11 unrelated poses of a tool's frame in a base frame.
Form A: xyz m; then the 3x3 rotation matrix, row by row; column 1 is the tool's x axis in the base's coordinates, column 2 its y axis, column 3 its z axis. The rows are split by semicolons.
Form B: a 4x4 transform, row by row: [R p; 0 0 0 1], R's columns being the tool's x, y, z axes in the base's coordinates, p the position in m. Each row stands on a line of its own. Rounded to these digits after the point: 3 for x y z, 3 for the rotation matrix.
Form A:
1: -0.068 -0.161 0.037; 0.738 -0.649 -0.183; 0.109 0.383 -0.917; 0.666 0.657 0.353
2: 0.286 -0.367 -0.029; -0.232 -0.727 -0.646; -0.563 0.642 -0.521; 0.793 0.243 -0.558
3: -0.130 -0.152 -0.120; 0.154 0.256 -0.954; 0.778 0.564 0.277; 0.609 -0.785 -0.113
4: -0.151 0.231 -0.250; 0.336 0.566 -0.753; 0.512 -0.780 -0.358; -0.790 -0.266 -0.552
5: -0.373 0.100 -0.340; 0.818 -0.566 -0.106; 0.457 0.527 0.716; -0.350 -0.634 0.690
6: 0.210 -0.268 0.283; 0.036 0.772 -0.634; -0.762 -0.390 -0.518; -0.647 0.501 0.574
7: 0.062 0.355 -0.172; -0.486 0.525 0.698; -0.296 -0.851 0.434; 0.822 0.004 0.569
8: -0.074 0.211 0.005; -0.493 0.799 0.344; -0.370 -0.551 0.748; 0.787 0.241 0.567
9: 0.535 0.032 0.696; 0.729 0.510 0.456; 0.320 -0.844 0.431; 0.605 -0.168 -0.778
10: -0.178 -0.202 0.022; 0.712 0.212 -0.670; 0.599 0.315 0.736; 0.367 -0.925 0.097
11: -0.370 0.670 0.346; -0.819 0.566 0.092; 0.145 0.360 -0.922; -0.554 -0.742 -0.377
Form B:
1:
0.738 -0.649 -0.183 -0.068
0.109 0.383 -0.917 -0.161
0.666 0.657 0.353 0.037
0 0 0 1

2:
-0.232 -0.727 -0.646 0.286
-0.563 0.642 -0.521 -0.367
0.793 0.243 -0.558 -0.029
0 0 0 1

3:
0.154 0.256 -0.954 -0.130
0.778 0.564 0.277 -0.152
0.609 -0.785 -0.113 -0.120
0 0 0 1

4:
0.336 0.566 -0.753 -0.151
0.512 -0.780 -0.358 0.231
-0.790 -0.266 -0.552 -0.250
0 0 0 1

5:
0.818 -0.566 -0.106 -0.373
0.457 0.527 0.716 0.100
-0.350 -0.634 0.690 -0.340
0 0 0 1

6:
0.036 0.772 -0.634 0.210
-0.762 -0.390 -0.518 -0.268
-0.647 0.501 0.574 0.283
0 0 0 1

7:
-0.486 0.525 0.698 0.062
-0.296 -0.851 0.434 0.355
0.822 0.004 0.569 -0.172
0 0 0 1

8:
-0.493 0.799 0.344 -0.074
-0.370 -0.551 0.748 0.211
0.787 0.241 0.567 0.005
0 0 0 1

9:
0.729 0.510 0.456 0.535
0.320 -0.844 0.431 0.032
0.605 -0.168 -0.778 0.696
0 0 0 1

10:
0.712 0.212 -0.670 -0.178
0.599 0.315 0.736 -0.202
0.367 -0.925 0.097 0.022
0 0 0 1

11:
-0.819 0.566 0.092 -0.370
0.145 0.360 -0.922 0.670
-0.554 -0.742 -0.377 0.346
0 0 0 1

